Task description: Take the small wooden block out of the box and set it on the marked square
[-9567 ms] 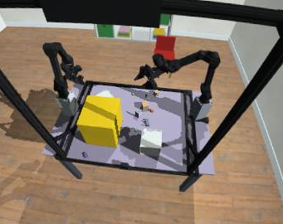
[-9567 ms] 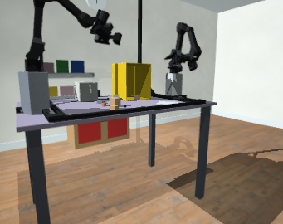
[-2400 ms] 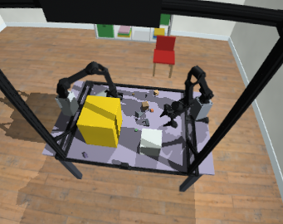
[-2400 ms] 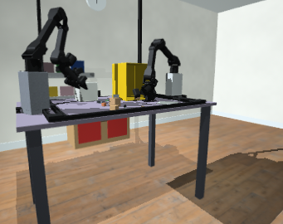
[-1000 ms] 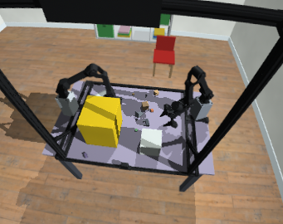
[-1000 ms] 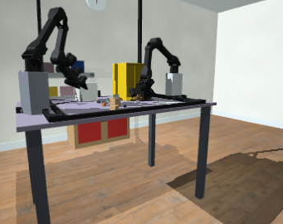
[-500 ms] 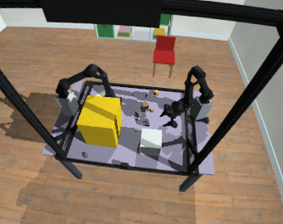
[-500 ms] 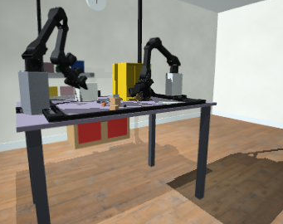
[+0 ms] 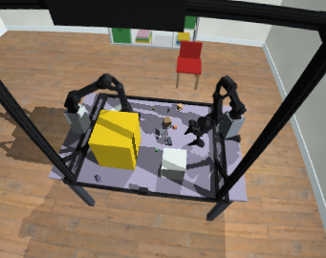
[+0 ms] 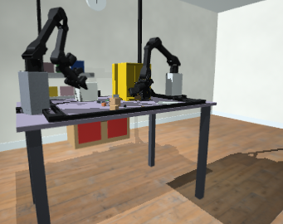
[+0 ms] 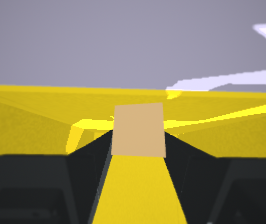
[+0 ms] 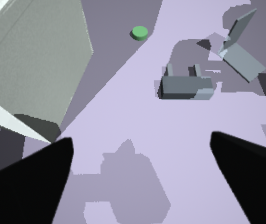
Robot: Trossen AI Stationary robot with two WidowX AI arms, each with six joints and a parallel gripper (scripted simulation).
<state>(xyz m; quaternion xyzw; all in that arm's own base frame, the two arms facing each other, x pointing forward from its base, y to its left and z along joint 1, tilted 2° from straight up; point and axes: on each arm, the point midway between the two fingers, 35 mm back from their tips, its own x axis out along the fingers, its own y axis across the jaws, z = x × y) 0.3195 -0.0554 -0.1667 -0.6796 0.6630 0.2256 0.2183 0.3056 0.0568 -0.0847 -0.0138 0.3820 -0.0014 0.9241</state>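
Right now my left hand is 26 cm short of the marked square, 6 cm to the right of it and 4 cm above it. Also, from my left hand: grey part: 1 cm ahead, 31 cm to the right, 3 cm below.
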